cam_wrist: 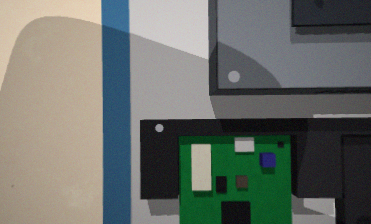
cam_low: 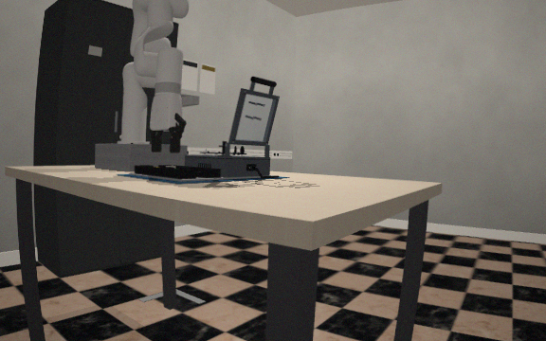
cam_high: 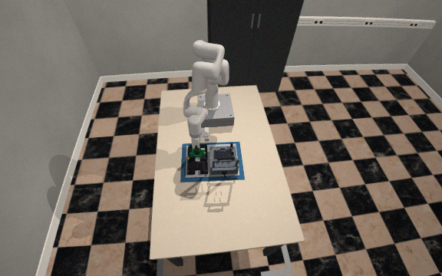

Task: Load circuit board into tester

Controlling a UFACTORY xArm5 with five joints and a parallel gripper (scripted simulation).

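The green circuit board is 60 mm below my hand. From my hand the other things lie so: black post: 230 mm to the left, 10 mm above; tester lid: 190 mm ahead, 170 mm to the left, 110 mm above.
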